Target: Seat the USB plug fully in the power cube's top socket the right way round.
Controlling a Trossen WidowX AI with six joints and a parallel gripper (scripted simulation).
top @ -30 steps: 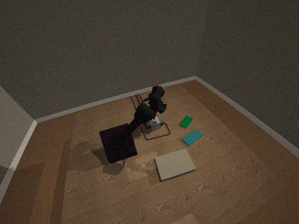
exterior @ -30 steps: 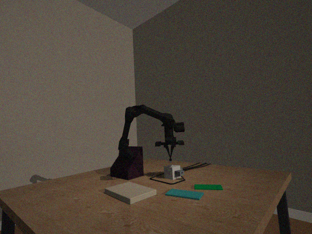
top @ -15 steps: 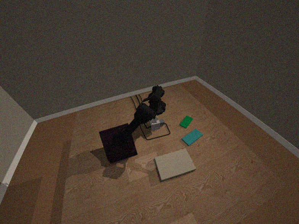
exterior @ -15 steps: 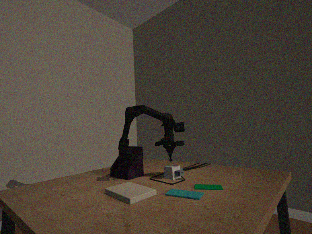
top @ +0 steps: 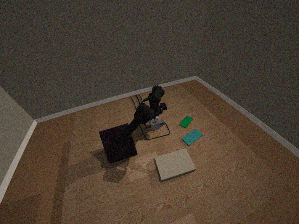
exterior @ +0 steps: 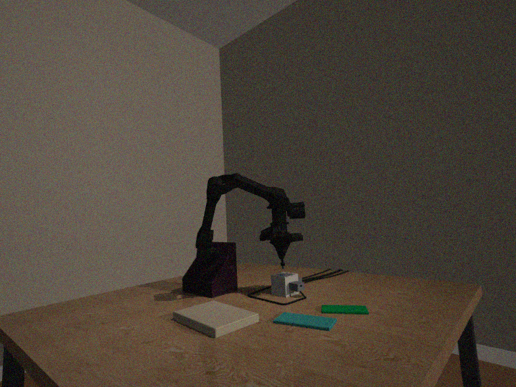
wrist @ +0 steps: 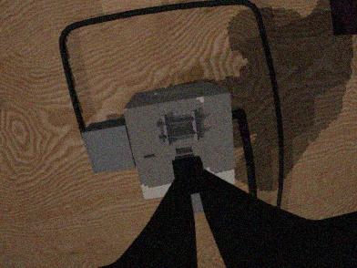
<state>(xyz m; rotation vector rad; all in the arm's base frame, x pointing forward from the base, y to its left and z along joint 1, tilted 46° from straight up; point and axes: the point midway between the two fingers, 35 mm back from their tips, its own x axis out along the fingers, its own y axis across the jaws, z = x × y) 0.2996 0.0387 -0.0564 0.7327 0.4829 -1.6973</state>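
My gripper tip is now 20 mm above the USB plug. The rest, counted from my gripper tip: green flat block (270 mm ahead, 90 mm to the right, 130 mm below); then pale flat box (40 mm behind, 340 mm to the right, 120 mm below); then teal card (200 mm ahead, 240 mm to the right, 130 mm below).
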